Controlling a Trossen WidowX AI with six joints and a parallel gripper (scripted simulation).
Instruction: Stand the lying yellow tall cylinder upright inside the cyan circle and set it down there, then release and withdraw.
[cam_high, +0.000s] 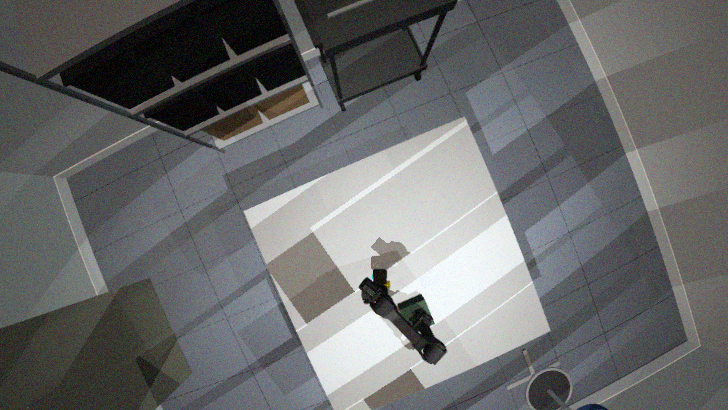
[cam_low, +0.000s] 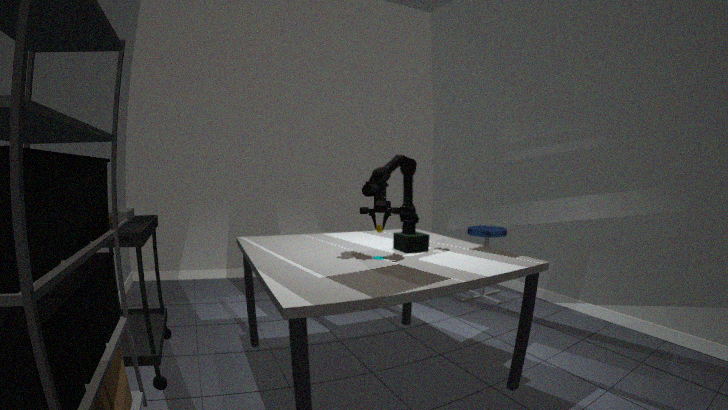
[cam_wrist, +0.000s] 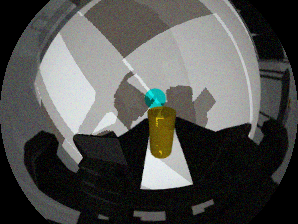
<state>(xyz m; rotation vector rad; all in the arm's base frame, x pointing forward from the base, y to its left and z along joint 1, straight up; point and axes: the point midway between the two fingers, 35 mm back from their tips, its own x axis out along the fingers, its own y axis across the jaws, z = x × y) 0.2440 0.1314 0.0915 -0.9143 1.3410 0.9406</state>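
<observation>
Now: gripper tip 140 mm above the cyan circle. From my gripper tip the other things lie so: yellow tall cylinder 20 mm to the right, 10 mm behind.
</observation>
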